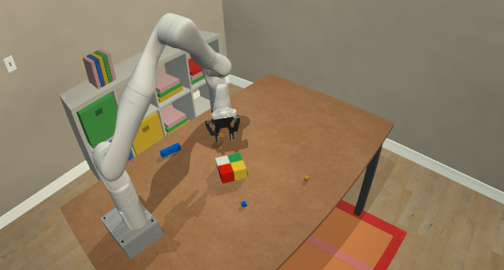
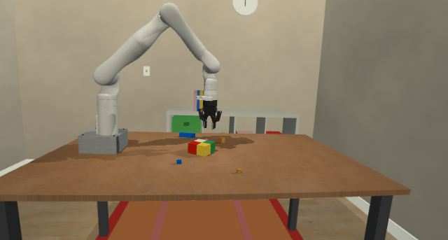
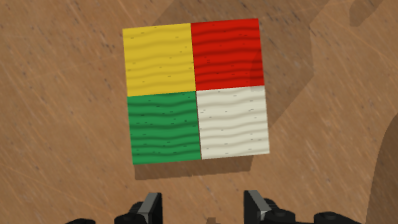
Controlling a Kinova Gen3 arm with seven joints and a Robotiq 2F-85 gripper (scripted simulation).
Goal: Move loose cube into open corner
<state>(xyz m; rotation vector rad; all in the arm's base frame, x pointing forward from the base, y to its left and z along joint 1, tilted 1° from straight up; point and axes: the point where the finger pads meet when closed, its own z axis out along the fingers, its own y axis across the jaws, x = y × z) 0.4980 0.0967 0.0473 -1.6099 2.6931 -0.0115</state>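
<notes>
My hand is 50 mm to the left of the green cube and 100 mm above it. Round my hand: red cube: 70 mm behind, 70 mm to the right, 100 mm below; then white cube: 40 mm behind, 30 mm to the right, 100 mm below; then yellow cube: 20 mm behind, 100 mm to the right, 100 mm below.
</notes>
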